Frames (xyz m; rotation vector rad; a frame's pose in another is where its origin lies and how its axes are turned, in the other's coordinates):
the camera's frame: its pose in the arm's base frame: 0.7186 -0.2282 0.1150 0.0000 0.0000 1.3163
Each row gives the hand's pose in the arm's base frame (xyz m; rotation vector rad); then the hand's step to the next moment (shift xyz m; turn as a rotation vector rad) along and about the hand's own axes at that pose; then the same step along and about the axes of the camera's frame.
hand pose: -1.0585 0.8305 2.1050 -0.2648 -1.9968 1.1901
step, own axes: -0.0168 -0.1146 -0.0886 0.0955 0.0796 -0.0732
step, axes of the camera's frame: 0.0122 -0.0975 0.1077 0.1297 0.0630 0.0030
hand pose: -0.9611 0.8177 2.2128 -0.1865 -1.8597 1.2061
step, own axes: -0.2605 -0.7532 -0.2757 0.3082 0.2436 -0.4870
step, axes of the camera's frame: -0.1858 -0.6661 0.4826 0.6204 0.0606 0.0541
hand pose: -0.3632 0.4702 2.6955 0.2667 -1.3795 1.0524
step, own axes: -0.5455 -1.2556 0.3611 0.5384 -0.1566 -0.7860
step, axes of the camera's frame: -0.9566 -1.0368 0.1197 0.8274 -0.3558 0.3478
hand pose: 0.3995 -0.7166 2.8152 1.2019 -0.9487 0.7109
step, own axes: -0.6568 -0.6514 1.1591 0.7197 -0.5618 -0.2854
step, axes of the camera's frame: -1.2175 -0.3269 -0.7810 0.3399 -0.8136 0.3709
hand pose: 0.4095 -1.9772 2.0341 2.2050 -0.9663 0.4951
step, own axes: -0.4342 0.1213 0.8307 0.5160 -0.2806 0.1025
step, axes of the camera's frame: -0.4971 0.1962 -0.7796 -0.0433 -0.5858 0.1020
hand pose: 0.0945 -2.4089 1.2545 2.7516 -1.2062 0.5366
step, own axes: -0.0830 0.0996 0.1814 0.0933 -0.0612 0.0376
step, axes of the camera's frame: -0.0671 0.0584 -0.2044 -0.0017 -0.1177 0.0012
